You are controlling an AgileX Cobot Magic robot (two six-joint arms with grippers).
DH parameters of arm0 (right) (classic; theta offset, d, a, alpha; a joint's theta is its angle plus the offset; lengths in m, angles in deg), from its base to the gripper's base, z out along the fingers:
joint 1: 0 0.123 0 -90
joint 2: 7.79 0 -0.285 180
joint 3: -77.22 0 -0.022 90
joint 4: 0 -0.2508 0 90
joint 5: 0 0 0.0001 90
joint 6: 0 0.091 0 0
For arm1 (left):
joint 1: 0 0.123 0 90
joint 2: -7.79 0 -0.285 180
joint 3: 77.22 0 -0.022 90
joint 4: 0 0.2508 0 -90
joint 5: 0 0 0.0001 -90
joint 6: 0 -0.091 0 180
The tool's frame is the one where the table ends.
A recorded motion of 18 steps. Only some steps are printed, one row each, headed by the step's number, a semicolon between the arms.
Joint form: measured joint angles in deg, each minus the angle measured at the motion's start. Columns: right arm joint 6, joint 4, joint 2, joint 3, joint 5, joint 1; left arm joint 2, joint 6, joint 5, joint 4, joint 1, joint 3.
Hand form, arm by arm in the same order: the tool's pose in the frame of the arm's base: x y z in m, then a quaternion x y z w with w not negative. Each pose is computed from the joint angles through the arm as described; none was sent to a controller.
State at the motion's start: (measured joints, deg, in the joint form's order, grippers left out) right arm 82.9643 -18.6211 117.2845 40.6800 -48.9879 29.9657; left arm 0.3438 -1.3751 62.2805 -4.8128 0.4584 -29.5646
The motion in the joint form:
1: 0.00 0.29 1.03 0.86 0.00 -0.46; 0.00 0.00 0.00 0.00 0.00 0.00
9: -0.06 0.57 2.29 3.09 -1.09 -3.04; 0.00 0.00 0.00 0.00 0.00 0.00
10: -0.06 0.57 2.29 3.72 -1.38 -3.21; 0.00 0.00 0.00 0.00 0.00 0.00
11: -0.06 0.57 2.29 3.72 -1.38 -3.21; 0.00 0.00 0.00 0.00 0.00 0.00
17: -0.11 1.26 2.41 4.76 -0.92 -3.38; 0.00 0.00 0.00 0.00 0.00 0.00
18: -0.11 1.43 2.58 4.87 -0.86 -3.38; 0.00 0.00 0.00 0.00 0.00 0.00
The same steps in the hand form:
1: 0.3133 0.1525 0.0855 0.50700 0.66533 0.43071 0.33879; -0.0088 -0.0068 0.2798 0.00946 0.85358 -0.03359 0.51980
9: 0.3290 0.1428 0.0864 0.51490 0.64662 0.43527 0.35680; -0.0088 -0.0068 0.2798 0.00946 0.85358 -0.03359 0.51980
10: 0.3321 0.1431 0.0889 0.51383 0.64180 0.44031 0.36082; -0.0088 -0.0068 0.2798 0.00946 0.85358 -0.03359 0.51980
11: 0.3321 0.1431 0.0889 0.51383 0.64180 0.44031 0.36082; -0.0088 -0.0068 0.2798 0.00946 0.85358 -0.03359 0.51980
17: 0.3363 0.1451 0.0910 0.50913 0.64240 0.44462 0.36114; -0.0088 -0.0068 0.2798 0.00946 0.85358 -0.03359 0.51980
18: 0.3366 0.1455 0.0902 0.50825 0.64376 0.44425 0.36042; -0.0088 -0.0068 0.2798 0.00946 0.85358 -0.03359 0.51980

